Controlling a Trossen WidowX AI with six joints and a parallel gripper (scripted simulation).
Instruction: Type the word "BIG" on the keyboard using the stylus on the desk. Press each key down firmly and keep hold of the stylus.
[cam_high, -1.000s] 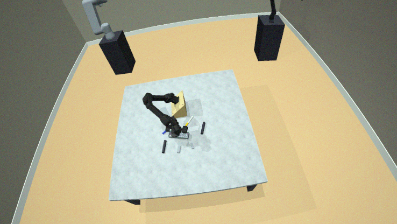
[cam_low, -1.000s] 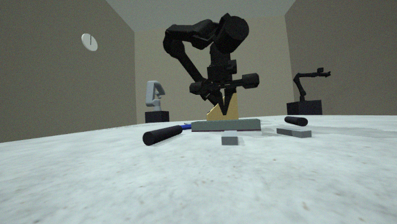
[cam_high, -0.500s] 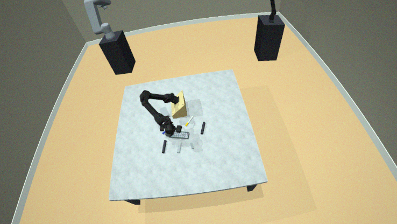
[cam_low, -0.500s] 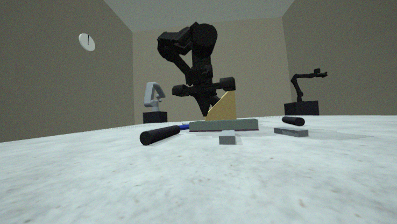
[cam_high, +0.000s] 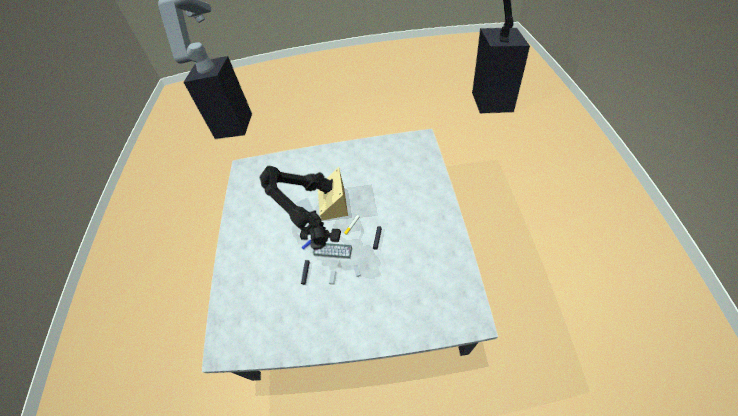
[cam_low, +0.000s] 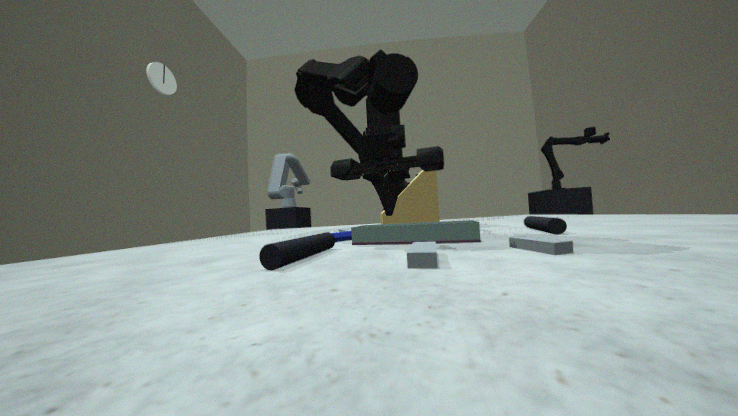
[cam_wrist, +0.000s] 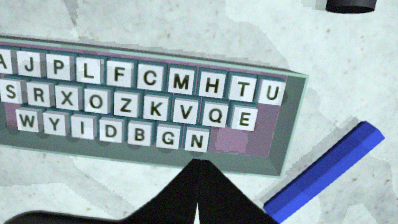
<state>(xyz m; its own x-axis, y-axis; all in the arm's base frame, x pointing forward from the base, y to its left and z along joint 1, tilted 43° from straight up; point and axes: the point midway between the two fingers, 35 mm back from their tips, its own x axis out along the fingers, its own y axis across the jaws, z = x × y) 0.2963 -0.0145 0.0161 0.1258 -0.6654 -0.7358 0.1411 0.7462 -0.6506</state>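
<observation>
My gripper tip is now 6 cm to the left of the blue stylus, 5 cm past it and 3 cm above it. From my gripper tip the other things lie so: yellow-capped white marker (12 cm to the left, 11 cm behind, 3 cm below); then thin grey stylus tip (8 cm behind, 4 cm to the right, 3 cm below).
</observation>
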